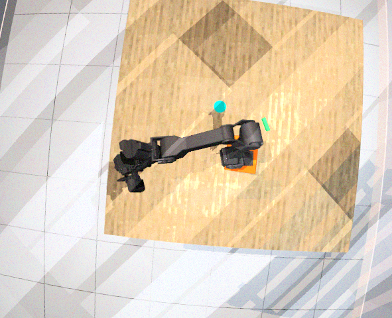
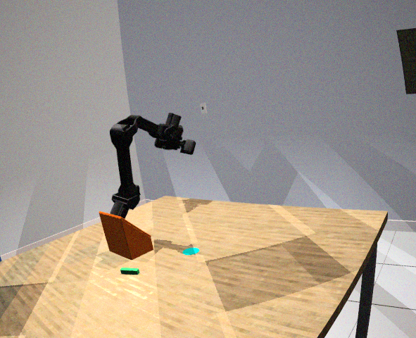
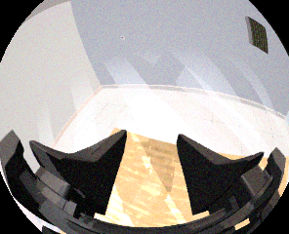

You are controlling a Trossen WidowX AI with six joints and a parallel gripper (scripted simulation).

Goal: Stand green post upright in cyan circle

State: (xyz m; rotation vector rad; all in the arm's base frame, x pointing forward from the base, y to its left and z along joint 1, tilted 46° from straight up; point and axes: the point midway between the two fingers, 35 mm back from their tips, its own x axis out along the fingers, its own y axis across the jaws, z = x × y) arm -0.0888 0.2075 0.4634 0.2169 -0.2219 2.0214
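My gripper tip is now 610 mm to the left of the green post, 290 mm above it and 280 mm short of it. The rest, counted from my gripper tip: cyan circle (380 mm to the right, 350 mm ahead, 300 mm below).
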